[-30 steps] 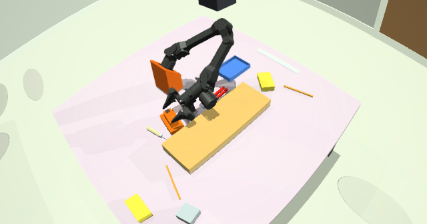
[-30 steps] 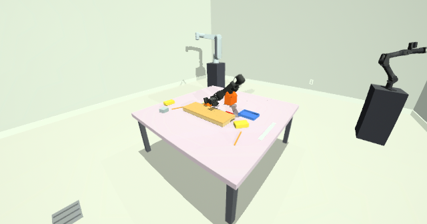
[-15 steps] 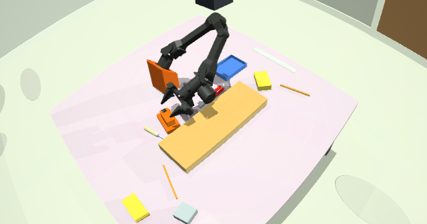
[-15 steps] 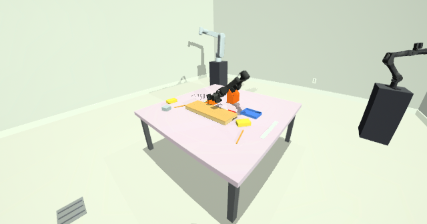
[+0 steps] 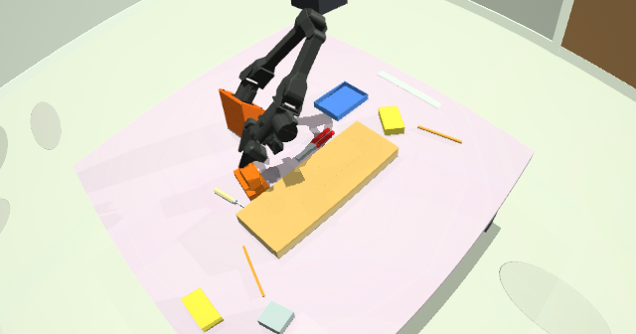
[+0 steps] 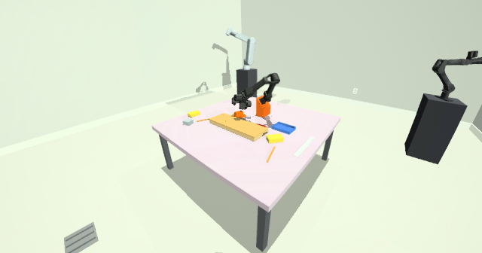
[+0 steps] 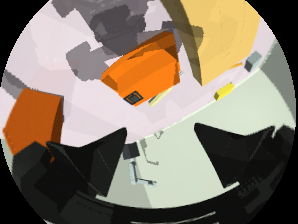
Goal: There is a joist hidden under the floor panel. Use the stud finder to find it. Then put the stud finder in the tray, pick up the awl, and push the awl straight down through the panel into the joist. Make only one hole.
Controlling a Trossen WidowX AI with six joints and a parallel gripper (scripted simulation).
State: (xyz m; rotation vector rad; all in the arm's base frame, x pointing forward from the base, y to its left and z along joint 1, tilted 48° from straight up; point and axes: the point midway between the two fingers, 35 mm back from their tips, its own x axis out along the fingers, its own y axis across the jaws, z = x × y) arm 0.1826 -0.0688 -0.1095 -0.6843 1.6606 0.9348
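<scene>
The orange stud finder lies 2 cm to the left of my gripper tip and 6 cm below it. Also, from my gripper tip: blue tray: 3 cm behind, 47 cm to the left, 9 cm below; grey block: 42 cm ahead, 25 cm to the right, 9 cm below; awl: 3 cm ahead, 8 cm to the right, 10 cm below.
</scene>
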